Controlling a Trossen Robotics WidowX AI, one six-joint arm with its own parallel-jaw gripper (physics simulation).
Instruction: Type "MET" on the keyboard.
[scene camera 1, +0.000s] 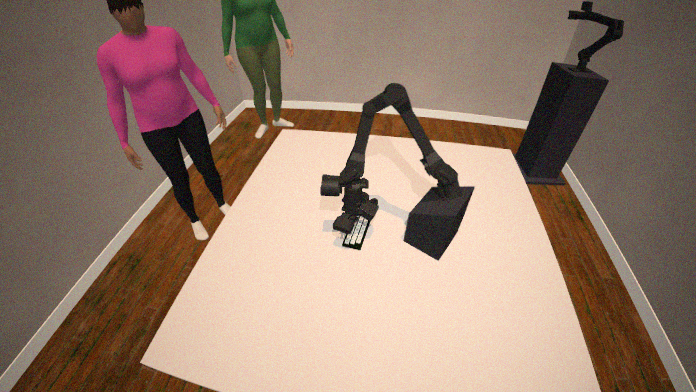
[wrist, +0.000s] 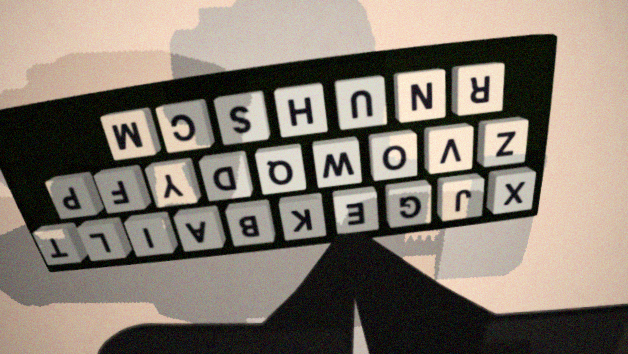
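The black keyboard with white letter keys lies flat; in the wrist view its letters appear upside down. The M key is at the left end of the top row, the T key at the left end of the bottom row, and the E key in the bottom row right of centre. My gripper is shut and empty, pointing down. In the wrist view its tips overlap the keyboard's lower edge just beneath the E key. Whether they touch it cannot be told. In the scene view the gripper's body hides part of the keyboard.
The arm's dark base block stands right of the keyboard on the pale mat. A person in pink and one in green stand at the left and back. A dark pedestal carrying another arm stands at the back right.
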